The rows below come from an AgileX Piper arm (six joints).
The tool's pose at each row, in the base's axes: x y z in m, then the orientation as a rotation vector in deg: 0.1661, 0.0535, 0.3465, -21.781, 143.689, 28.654; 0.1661, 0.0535, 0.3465, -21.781, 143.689, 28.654; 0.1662, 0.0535, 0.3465, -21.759, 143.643, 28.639; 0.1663, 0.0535, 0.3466, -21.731, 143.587, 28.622; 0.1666, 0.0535, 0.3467, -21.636, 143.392, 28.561; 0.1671, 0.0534, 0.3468, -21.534, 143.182, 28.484; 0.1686, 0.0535, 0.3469, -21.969, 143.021, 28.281; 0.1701, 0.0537, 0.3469, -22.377, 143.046, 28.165; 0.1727, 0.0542, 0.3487, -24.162, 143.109, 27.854; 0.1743, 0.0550, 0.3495, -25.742, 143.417, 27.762; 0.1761, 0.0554, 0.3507, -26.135, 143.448, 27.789; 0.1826, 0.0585, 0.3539, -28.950, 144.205, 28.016; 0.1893, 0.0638, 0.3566, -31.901, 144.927, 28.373; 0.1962, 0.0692, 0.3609, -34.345, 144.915, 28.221; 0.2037, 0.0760, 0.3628, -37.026, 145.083, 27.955; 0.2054, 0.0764, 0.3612, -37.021, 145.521, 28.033
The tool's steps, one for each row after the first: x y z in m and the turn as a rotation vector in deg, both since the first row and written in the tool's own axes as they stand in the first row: 0.0000, 0.0000, 0.0000, 0.000, 0.000, 0.000; -0.0001, 0.0000, 0.0000, 0.014, -0.050, 0.000; -0.0002, 0.0000, 0.0000, 0.031, -0.111, 0.000; -0.0005, -0.0001, 0.0001, 0.091, -0.324, 0.000; -0.0010, -0.0004, 0.0002, 0.164, -0.553, -0.003; -0.0022, -0.0008, 0.0008, 0.209, -0.605, -0.384; -0.0035, -0.0012, 0.0016, 0.202, -0.482, -0.679; -0.0067, -0.0012, 0.0016, 0.029, 0.029, -1.932; -0.0086, -0.0009, 0.0021, -0.251, 0.742, -2.926; -0.0108, -0.0008, 0.0021, -0.358, 0.879, -3.172; -0.0183, 0.0004, 0.0039, -1.131, 2.393, -4.771; -0.0261, 0.0034, 0.0072, -2.028, 3.953, -6.409; -0.0350, 0.0069, 0.0093, -2.473, 4.683, -8.025; -0.0433, 0.0107, 0.0141, -2.889, 5.683, -9.752; -0.0438, 0.0100, 0.0163, -2.928, 6.093, -9.601
